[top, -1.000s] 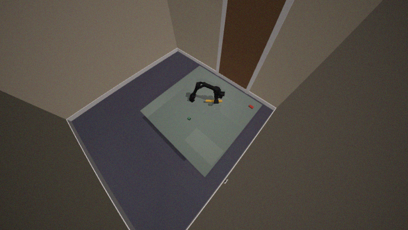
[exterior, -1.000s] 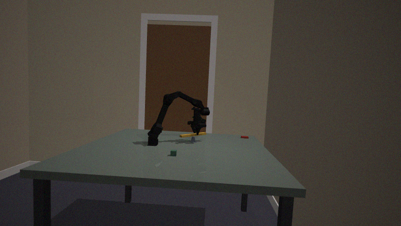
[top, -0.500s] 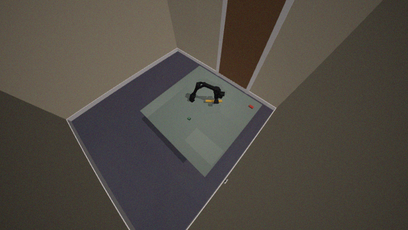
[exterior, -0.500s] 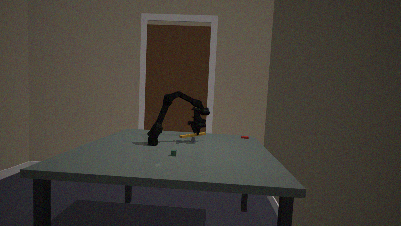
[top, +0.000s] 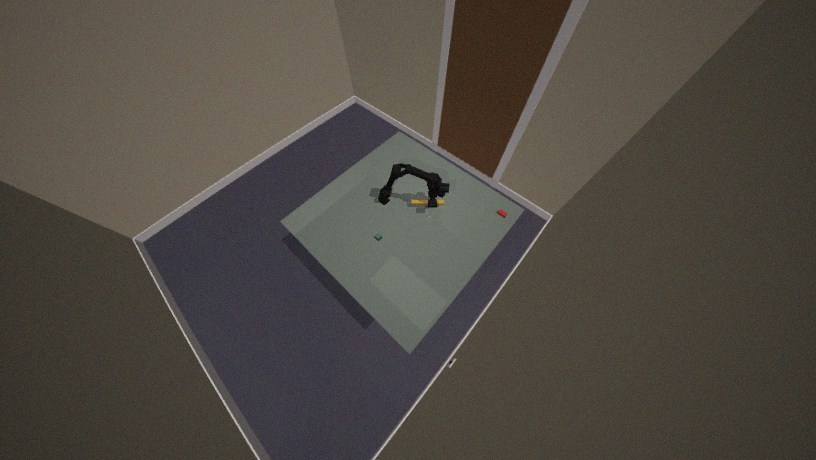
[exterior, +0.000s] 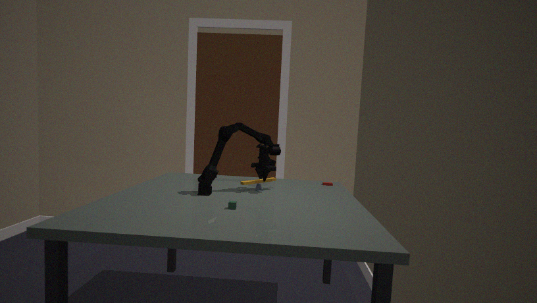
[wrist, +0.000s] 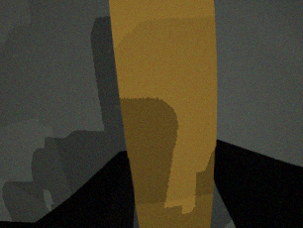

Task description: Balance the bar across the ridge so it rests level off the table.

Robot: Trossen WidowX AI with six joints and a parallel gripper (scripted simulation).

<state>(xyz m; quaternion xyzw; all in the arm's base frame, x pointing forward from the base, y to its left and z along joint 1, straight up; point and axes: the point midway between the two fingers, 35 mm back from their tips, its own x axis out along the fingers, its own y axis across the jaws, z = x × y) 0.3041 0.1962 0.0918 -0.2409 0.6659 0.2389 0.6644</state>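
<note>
Right now my gripper tip is 2 cm past the yellow bar and 2 cm to the left of it. Also, from my gripper tip: green cube (11 cm behind, 45 cm to the right, 4 cm below); flat red block (44 cm ahead, 30 cm to the left, 5 cm below).
</note>
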